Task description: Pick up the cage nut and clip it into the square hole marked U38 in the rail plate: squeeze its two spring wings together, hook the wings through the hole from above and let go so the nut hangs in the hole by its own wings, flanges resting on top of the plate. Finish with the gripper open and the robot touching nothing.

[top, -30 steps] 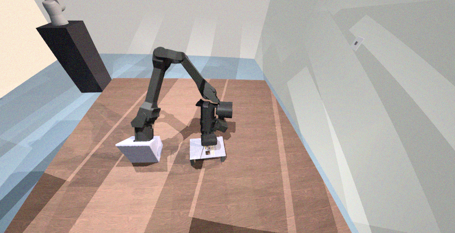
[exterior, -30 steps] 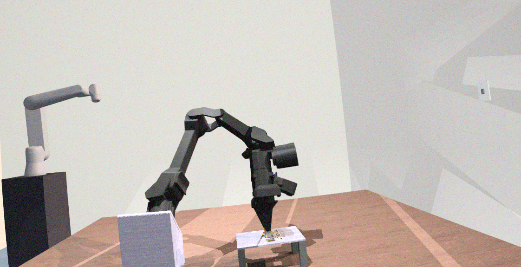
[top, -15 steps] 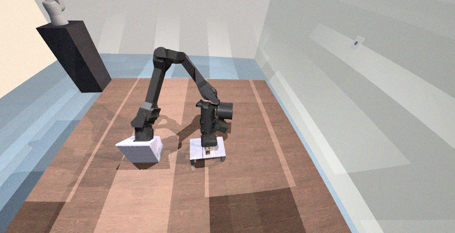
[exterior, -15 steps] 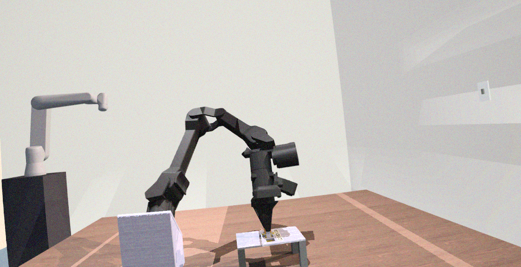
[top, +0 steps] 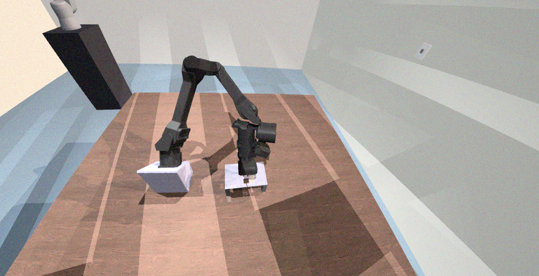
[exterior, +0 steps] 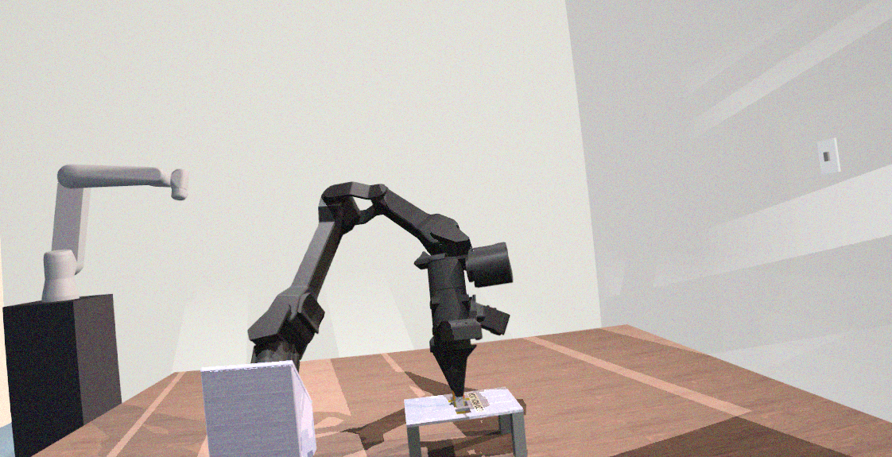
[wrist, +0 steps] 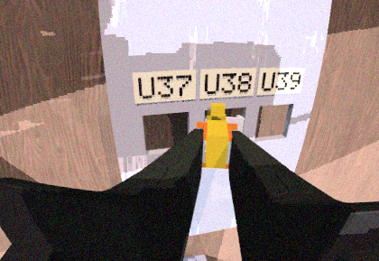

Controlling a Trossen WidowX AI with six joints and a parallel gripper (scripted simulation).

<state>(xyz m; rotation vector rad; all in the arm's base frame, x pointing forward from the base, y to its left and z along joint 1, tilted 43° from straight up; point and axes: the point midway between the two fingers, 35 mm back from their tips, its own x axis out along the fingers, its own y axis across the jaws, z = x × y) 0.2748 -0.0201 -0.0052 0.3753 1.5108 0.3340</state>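
Right now the cage nut is 10 mm below my gripper tip.
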